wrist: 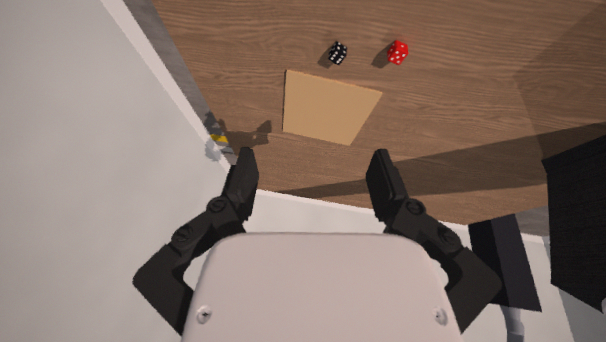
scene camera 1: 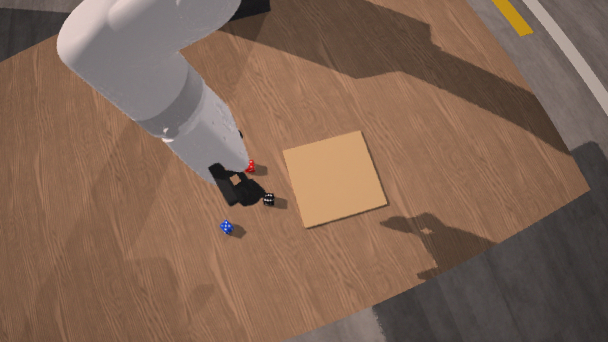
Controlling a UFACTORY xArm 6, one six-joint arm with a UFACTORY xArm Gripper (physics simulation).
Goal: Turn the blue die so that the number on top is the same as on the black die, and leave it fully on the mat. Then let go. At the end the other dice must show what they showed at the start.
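Places are measured from the arm's base along level axes (x ahead, y right, z down), in millimetres.
Where they show: gripper, between the fingertips: [wrist: 313, 161] [scene camera 1: 243, 169].
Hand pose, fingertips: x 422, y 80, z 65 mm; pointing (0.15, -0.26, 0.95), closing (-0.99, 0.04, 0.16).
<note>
Each offset is from my fingertips to the centre of the thing. Level surfaces: height alone.
The blue die {dy +62, dx +13, dz +161 mm} [scene camera 1: 226, 227] lies on the wooden table, left of and below the black die in the scene view; it shows several white pips. It does not show in the wrist view. The black die {dy -18, dx -8, dz +161 mm} [scene camera 1: 269, 199] [wrist: 338, 53] stands beside the mat with rows of several white pips. The tan square mat {dy -132, dx -7, dz +167 mm} [scene camera 1: 335, 180] [wrist: 327, 107] bears no die. The red die {dy -7, dx -74, dz +161 mm} [scene camera 1: 250, 167] [wrist: 398, 53] is partly hidden by the arm in the scene view. My gripper [scene camera 1: 250, 194] [wrist: 313, 161] is open and empty, raised above the table; in the scene view it appears right beside the black die.
The wooden table {dz +169 mm} [scene camera 1: 310, 280] [wrist: 460, 75] carries the dice and the mat. My arm [scene camera 1: 150, 65] reaches in from the upper left of the scene view and covers part of the table. The table's edge lies beyond the mat, with grey floor [scene camera 1: 490, 285] past it.
</note>
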